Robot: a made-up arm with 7 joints. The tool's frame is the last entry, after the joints.
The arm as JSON. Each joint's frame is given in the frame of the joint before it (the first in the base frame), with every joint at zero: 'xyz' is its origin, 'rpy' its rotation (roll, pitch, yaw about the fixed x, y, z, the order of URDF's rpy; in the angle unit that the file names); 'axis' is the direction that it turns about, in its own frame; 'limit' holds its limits. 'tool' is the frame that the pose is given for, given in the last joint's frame.
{
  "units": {
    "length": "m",
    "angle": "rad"
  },
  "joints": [
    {
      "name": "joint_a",
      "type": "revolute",
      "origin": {
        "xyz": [
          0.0,
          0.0,
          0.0
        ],
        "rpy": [
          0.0,
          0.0,
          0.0
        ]
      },
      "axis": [
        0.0,
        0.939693,
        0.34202
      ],
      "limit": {
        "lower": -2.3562,
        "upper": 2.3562
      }
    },
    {
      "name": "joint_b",
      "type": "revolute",
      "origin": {
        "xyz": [
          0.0,
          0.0,
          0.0
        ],
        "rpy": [
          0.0,
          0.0,
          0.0
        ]
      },
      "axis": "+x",
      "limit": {
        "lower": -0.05,
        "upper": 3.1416
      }
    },
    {
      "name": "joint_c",
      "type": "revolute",
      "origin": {
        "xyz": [
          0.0,
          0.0,
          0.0
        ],
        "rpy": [
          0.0,
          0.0,
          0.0
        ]
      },
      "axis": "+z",
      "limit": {
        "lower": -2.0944,
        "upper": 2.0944
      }
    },
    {
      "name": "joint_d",
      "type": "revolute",
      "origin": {
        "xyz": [
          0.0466,
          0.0,
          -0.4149
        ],
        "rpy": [
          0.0,
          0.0,
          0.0
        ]
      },
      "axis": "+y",
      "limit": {
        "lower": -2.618,
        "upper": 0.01
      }
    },
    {
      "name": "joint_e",
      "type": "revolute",
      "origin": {
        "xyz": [
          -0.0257,
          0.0,
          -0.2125
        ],
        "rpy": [
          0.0,
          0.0,
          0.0
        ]
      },
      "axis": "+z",
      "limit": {
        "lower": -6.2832,
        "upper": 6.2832
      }
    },
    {
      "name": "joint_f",
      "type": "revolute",
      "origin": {
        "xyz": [
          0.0,
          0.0,
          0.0
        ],
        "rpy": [
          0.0,
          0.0,
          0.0
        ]
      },
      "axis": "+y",
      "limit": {
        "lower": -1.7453,
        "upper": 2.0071
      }
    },
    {
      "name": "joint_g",
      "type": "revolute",
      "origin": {
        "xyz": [
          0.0,
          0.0,
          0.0
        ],
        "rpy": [
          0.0,
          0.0,
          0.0
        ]
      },
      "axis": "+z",
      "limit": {
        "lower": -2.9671,
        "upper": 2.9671
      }
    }
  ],
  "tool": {
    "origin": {
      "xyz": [
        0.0,
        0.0,
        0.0
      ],
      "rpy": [
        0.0,
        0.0,
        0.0
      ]
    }
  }
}
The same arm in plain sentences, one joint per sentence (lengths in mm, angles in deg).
The arm has seven revolute joints in a row. What follows holds with every joint at zero, and every direction is one of the base frame's.
The first joint lies at the same point as the base frame's origin and turns about the direction (0, 0.9397, 0.342), from -135.00 to 135.00 deg.
The second joint lies at the same point as the first joint and turns about +x, from -2.86 to 180.00 deg.
The third joint lies at the same point as the second joint and turns about +z, from -120.00 to 120.00 deg.
The fourth joint lies 46.6 mm along +x and 414.9 mm along -z from the third joint and turns about +y, from -150.00 to 0.57 deg.
The fifth joint lies 25.7 mm along -x and 212.5 mm along -z from the fourth joint and turns about +z, from -360.00 to 360.00 deg.
The sixth joint lies at the same point as the fifth joint and turns about +y, from -100.00 to 115.00 deg.
The seventh joint lies at the same point as the sixth joint and turns about +z, from -170.00 to 170.00 deg.
The tool frame, which is the frame that the pose is given for, lies at the same point as the seventh joint; its axes are parallel to the base frame's.

